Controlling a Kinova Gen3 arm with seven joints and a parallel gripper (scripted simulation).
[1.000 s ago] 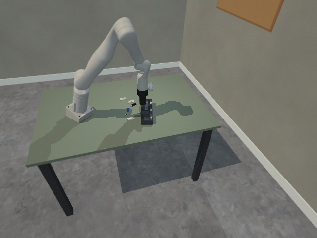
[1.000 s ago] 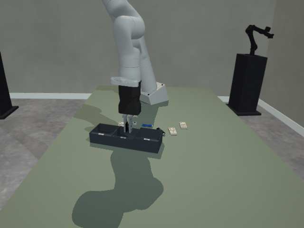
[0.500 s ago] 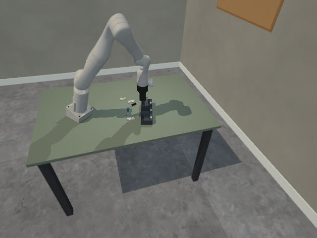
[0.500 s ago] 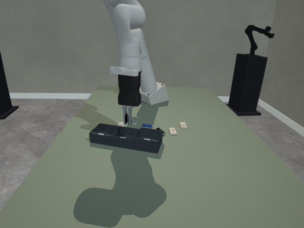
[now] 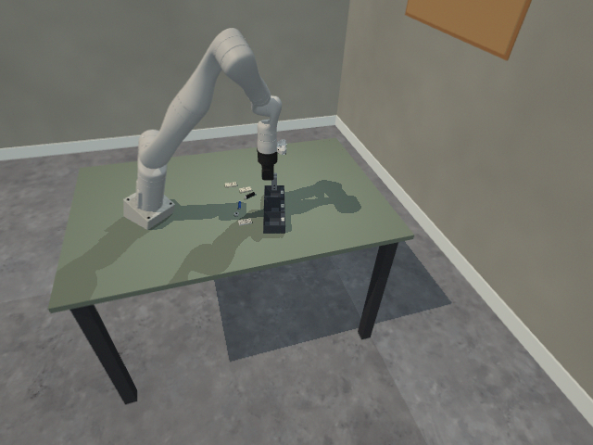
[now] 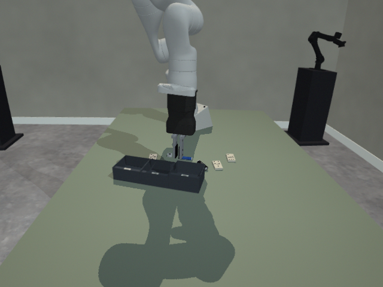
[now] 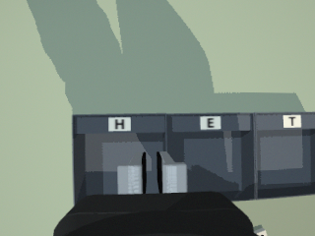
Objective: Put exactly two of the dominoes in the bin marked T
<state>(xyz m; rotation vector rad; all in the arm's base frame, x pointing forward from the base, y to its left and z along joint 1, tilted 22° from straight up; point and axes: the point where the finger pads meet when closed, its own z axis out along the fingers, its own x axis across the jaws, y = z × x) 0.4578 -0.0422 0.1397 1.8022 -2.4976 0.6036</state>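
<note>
My gripper is now 8 cm past the black cylinder, 8 cm to the right of it and 9 cm above it. Round my hand: blue cylinder: 14 cm behind, 4 cm to the left, 9 cm below; dark three-part bin: 2 cm behind, 5 cm to the right, 7 cm below; small grey nut: 17 cm behind, 1 cm to the right, 9 cm below.
</note>
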